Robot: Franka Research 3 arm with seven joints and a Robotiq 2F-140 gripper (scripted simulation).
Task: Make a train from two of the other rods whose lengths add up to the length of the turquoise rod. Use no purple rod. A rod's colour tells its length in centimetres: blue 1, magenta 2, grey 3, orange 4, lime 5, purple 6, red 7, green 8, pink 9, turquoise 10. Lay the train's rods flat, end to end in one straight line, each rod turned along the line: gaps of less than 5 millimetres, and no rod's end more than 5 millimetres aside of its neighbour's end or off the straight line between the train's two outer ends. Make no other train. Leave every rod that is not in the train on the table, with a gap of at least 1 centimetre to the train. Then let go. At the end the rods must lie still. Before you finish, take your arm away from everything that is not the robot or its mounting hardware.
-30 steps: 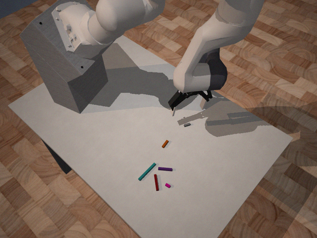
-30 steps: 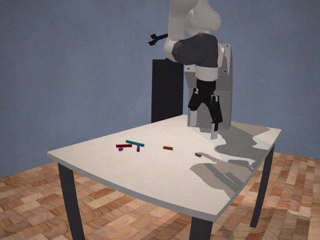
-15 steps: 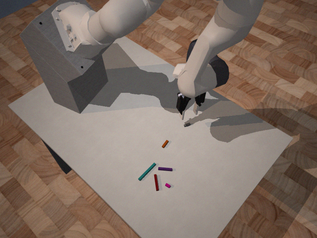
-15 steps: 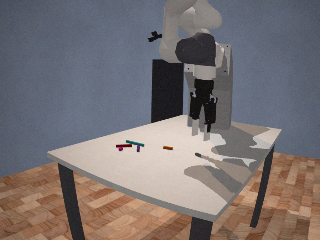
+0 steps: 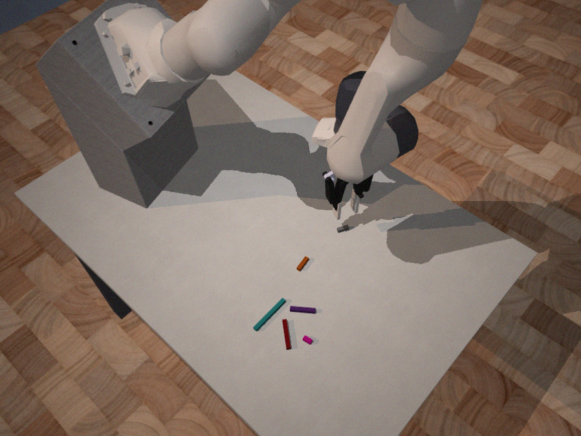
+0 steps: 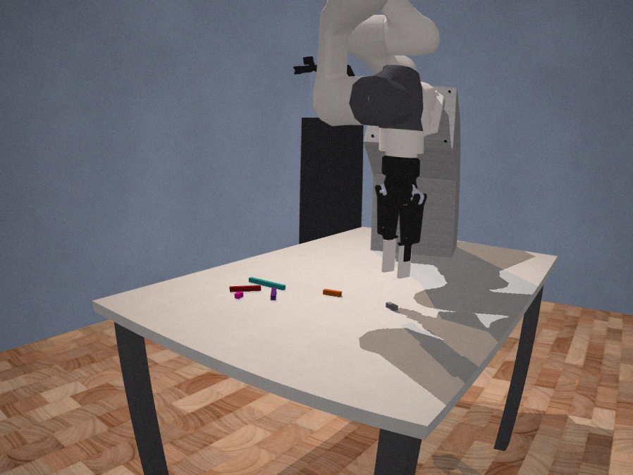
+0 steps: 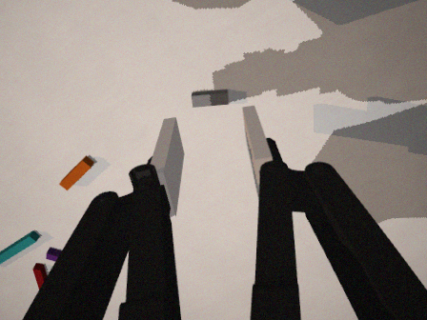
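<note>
Right now the grey rod is 100 mm below my hand. Also, from my hand: turquoise rod: 60 mm ahead, 300 mm to the right, 100 mm below; purple rod: 110 mm ahead, 240 mm to the right, 100 mm below; orange rod: 10 mm ahead, 150 mm to the right, 100 mm below.
</note>
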